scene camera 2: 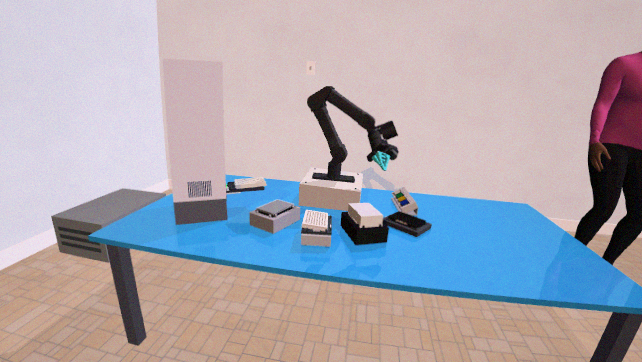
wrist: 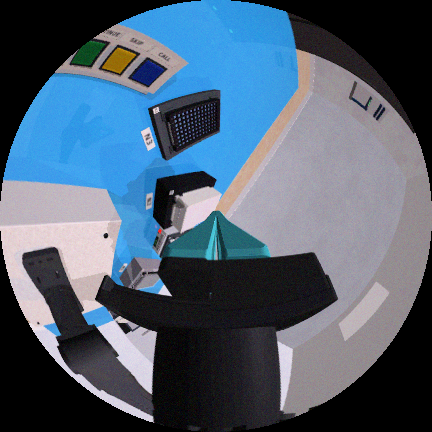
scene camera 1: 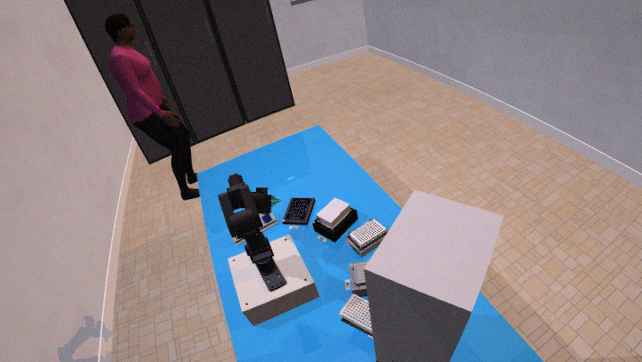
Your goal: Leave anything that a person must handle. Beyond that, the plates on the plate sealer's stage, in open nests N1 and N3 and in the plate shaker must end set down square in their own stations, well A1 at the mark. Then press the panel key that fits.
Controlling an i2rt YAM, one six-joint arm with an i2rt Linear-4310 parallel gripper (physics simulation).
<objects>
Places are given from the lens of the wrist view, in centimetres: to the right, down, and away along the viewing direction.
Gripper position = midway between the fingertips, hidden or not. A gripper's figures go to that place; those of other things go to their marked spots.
my gripper (wrist: 215, 216): 0, 0, 13
button panel (wrist: 137, 61): -9, -18, 6
</objects>
